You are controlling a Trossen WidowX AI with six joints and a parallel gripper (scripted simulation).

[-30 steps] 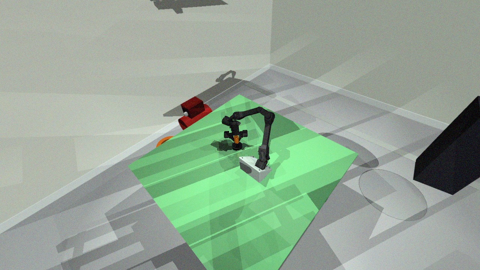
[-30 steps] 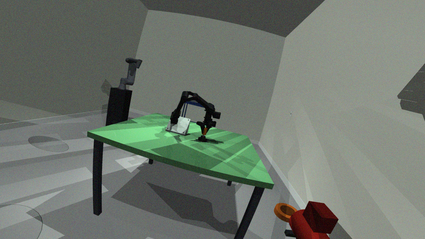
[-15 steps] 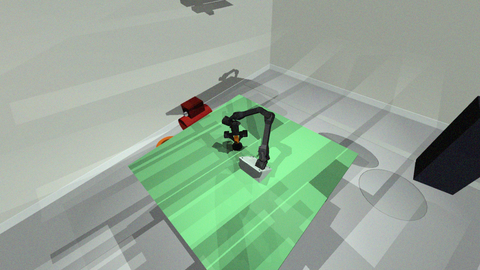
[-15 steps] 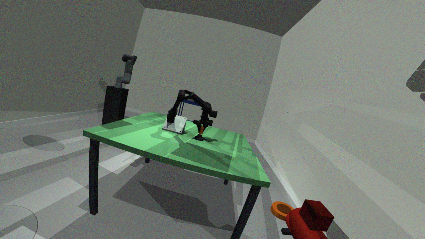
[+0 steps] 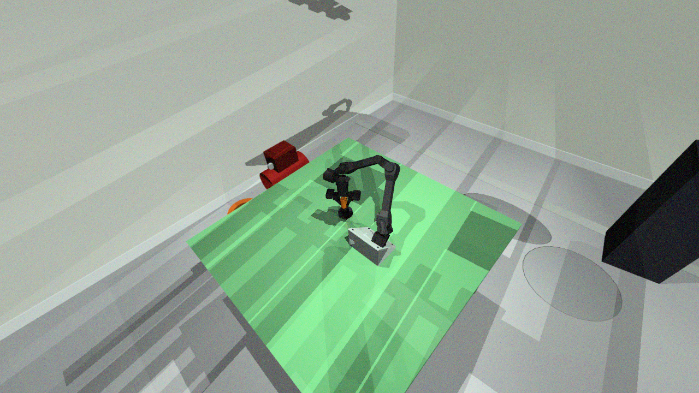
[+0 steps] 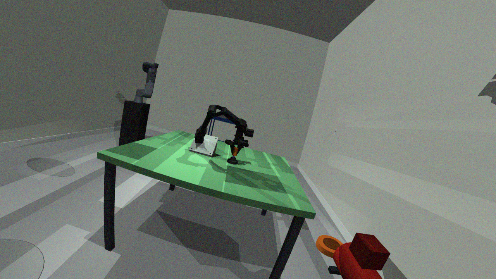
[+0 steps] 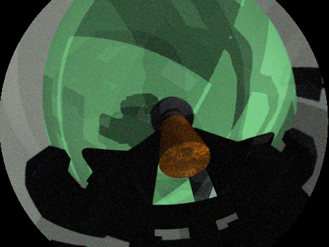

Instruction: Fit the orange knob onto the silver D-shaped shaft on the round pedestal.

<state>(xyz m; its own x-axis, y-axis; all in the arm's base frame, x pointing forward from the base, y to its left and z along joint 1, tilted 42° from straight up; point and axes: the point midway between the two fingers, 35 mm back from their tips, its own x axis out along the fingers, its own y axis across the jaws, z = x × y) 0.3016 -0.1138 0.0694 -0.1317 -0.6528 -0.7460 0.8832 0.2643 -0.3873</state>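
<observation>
My gripper tip is 40 mm above the dark round pedestal. Also, from my gripper tip: orange knob 30 mm above.
</observation>
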